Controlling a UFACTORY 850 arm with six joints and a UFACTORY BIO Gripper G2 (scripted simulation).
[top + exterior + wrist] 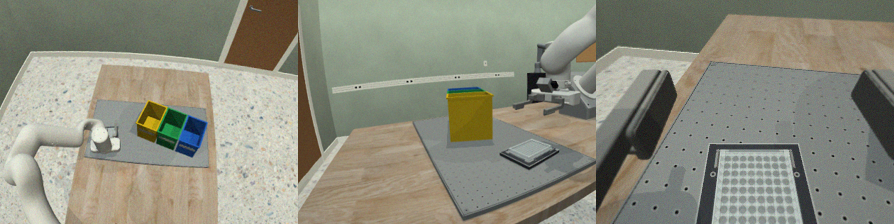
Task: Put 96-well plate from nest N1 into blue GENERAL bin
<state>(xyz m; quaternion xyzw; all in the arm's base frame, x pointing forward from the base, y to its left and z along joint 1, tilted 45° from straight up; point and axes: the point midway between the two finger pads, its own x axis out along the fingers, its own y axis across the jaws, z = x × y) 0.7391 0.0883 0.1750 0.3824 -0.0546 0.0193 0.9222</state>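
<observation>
Now: hand 14 cm above the clear 96-well plate. Round my hand: yellow bin: 7 cm ahead, 27 cm to the right, 6 cm below; black plate nest: 15 cm below; green bin: 2 cm ahead, 39 cm to the right, 6 cm below.
</observation>
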